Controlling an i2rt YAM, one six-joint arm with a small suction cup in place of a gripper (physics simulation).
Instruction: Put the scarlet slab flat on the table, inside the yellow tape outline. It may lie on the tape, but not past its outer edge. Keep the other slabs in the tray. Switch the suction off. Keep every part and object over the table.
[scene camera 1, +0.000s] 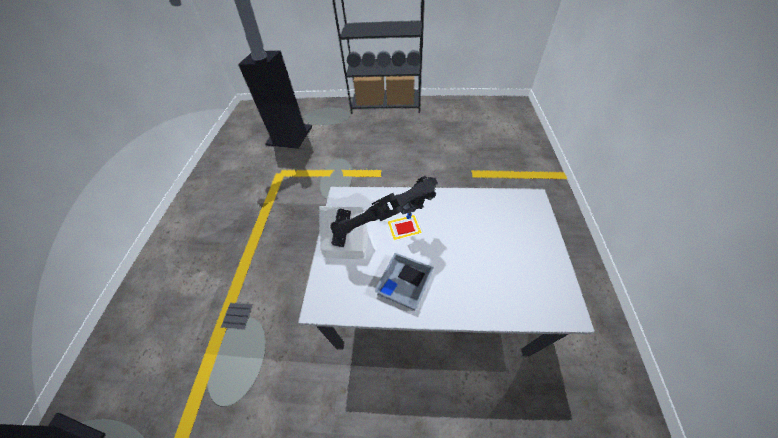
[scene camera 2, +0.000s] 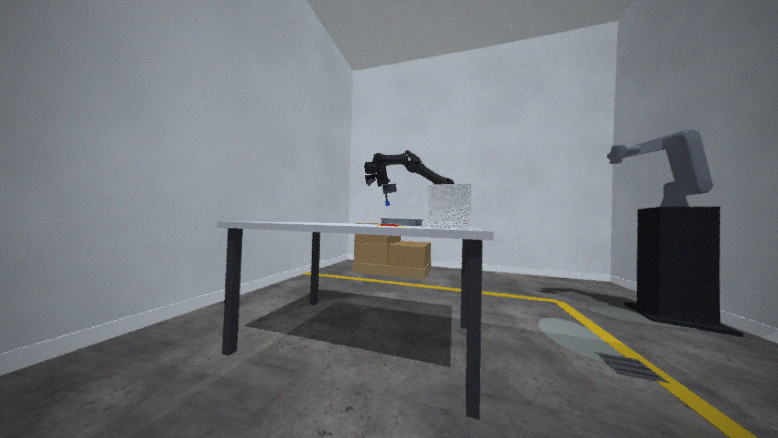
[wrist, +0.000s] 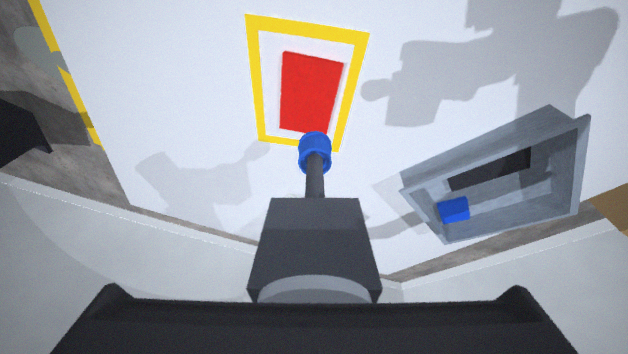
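Seen in the pictures: end effector, tool point: (scene camera 1: 408, 217) (scene camera 2: 387, 205) (wrist: 314, 146); arm's base, origin of the base link: (scene camera 1: 341, 227) (scene camera 2: 449, 199).
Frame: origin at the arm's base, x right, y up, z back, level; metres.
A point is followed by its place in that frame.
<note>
The scarlet slab (scene camera 1: 404, 227) {y -0.165, x -0.173, z -0.310 m} (scene camera 2: 389, 225) {y -0.171, x -0.209, z -0.299 m} (wrist: 311, 92) {y -0.165, x -0.177, z -0.325 m} lies flat on the table, inside the yellow tape outline (scene camera 1: 396, 237) {y -0.172, x -0.100, z -0.275 m} (wrist: 254, 75) {y -0.174, x -0.249, z -0.297 m}, with white table showing between slab and tape on the sides that are visible. My gripper, a blue suction cup (scene camera 1: 408, 216) (scene camera 2: 387, 203) (wrist: 315, 150) {y -0.050, x -0.167, z -0.334 m}, is open and bare. It hangs well above the table and holds nothing. In the wrist view it covers part of the tape's near edge. A blue slab (scene camera 1: 388, 287) {y -0.163, x 0.216, z -0.293 m} (wrist: 454, 209) {y -0.163, x 0.204, z -0.302 m} and a black slab (scene camera 1: 412, 274) {y -0.163, x 0.121, z -0.403 m} (wrist: 492, 168) {y -0.163, x 0.135, z -0.403 m} lie in the grey tray (scene camera 1: 423, 282) {y -0.172, x 0.152, z -0.466 m} (wrist: 575, 165) {y -0.125, x 0.162, z -0.479 m}.
The tray stands on the white table (scene camera 1: 500, 261) {y -0.175, x -0.044, z -0.865 m} (scene camera 2: 304, 225) {y -0.180, x -0.554, z -0.604 m}, near the arm's pale base block (scene camera 1: 344, 251) {y -0.099, x 0.084, z -0.025 m} (scene camera 2: 449, 205) {y -0.046, x -0.080, z 0.016 m}. A shelf rack (scene camera 1: 383, 28), a black pedestal (scene camera 1: 274, 100) (scene camera 2: 677, 263) with a grey arm, and cardboard boxes (scene camera 2: 375, 253) stand away from the table.
</note>
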